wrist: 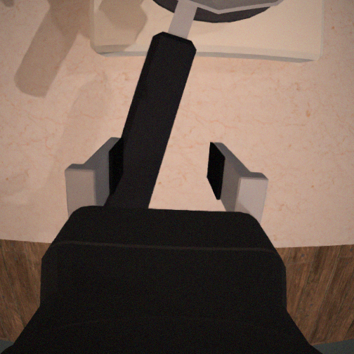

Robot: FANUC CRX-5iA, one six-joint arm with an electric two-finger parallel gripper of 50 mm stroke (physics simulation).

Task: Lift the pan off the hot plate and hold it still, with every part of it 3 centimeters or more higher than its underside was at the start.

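The pan shows at the top of the wrist view, with part of its grey body (220,4) over a dark disc on the pale hot plate (210,47). Its long black handle (157,95) slants down and left from a grey neck. My gripper (165,157) is open, with nothing held. The handle's lower part shows in the gap between the fingertips, close to the left finger and tilted relative to the fingers. Its near end is hidden behind the gripper body. The height between the fingers and the handle is hard to tell.
A pale, veined table top (260,110) lies below, its front edge crossing under the gripper body. Brown wooden floor (320,285) shows beyond that edge. Shadows fall on the table at the upper left.
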